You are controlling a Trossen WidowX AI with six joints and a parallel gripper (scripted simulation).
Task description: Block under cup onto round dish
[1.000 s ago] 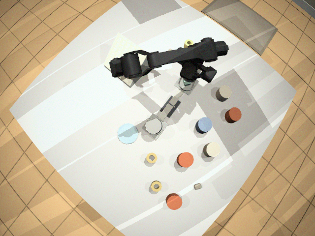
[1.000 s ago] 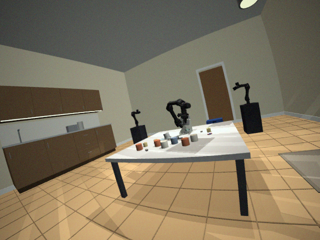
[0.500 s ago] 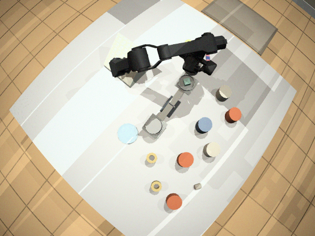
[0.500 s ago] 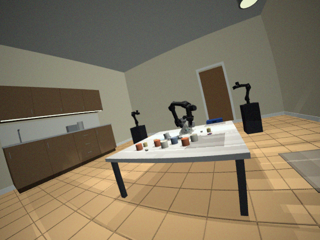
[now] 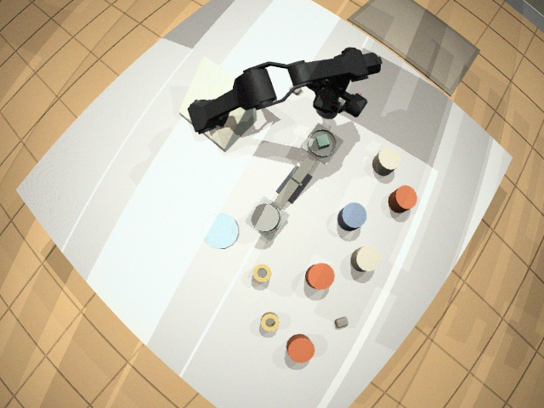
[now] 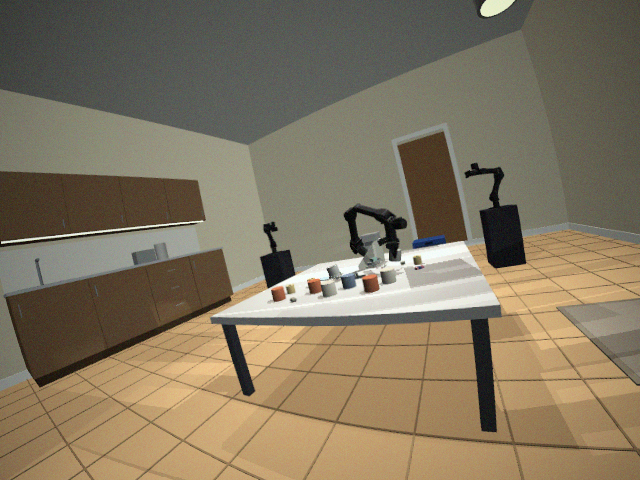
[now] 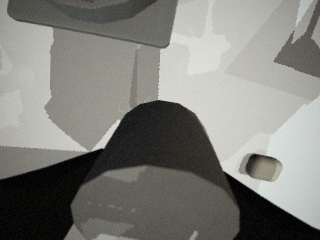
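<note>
Now: the small green block 5 cm ahead of my gripper tip, 12 cm to the right of it and 1 cm above it. The rest, counted from my gripper tip: blue cup: 26 cm ahead, 22 cm to the right, 4 cm below; pink-blue eraser: 6 cm ahead, 12 cm to the left, 7 cm below; small balance: 6 cm ahead, 24 cm to the right, 4 cm below.
</note>
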